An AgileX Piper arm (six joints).
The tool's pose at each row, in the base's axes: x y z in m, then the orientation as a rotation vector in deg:
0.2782 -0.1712 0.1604 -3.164 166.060 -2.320
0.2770 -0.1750 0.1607 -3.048 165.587 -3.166
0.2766 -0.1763 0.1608 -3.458 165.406 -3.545
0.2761 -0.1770 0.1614 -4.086 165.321 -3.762
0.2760 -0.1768 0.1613 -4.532 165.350 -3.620
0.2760 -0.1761 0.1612 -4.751 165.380 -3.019
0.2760 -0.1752 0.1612 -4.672 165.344 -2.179
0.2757 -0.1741 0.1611 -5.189 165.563 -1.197
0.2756 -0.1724 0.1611 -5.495 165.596 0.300
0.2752 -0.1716 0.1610 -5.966 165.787 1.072
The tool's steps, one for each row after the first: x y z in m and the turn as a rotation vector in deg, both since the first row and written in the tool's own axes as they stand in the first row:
0.0012 -0.0038 -0.0005 0.598 -0.450 0.009
0.0017 -0.0051 -0.0007 0.828 -0.615 -0.303
0.0020 -0.0058 -0.0013 0.926 -0.686 -0.749
0.0021 -0.0055 -0.0013 0.791 -0.655 -1.042
0.0021 -0.0048 -0.0012 0.362 -0.641 -1.141
0.0021 -0.0039 -0.0012 -0.203 -0.701 -1.017
0.0024 -0.0028 -0.0012 -0.920 -0.495 -1.287
0.0024 -0.0011 -0.0013 -1.966 -0.479 -1.371
0.0028 -0.0003 -0.0013 -2.534 -0.284 -1.626

